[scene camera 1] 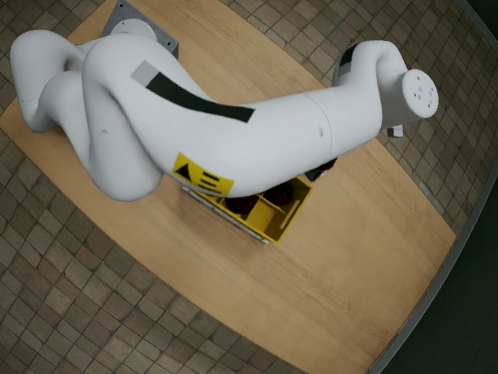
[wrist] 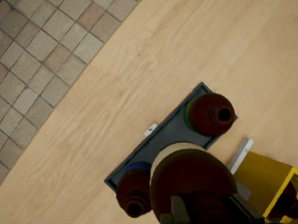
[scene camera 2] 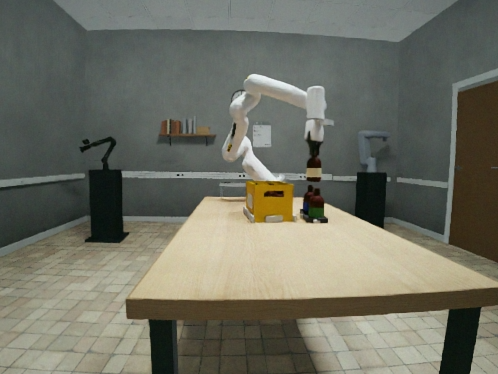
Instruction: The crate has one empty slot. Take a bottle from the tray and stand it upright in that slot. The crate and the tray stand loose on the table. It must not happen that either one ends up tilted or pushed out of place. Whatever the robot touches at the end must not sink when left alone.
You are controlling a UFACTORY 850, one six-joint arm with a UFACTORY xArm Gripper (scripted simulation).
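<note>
The robot's scene includes a yellow crate [scene camera 2: 259,206], while a tray [wrist: 175,129] can be seen as well.
</note>
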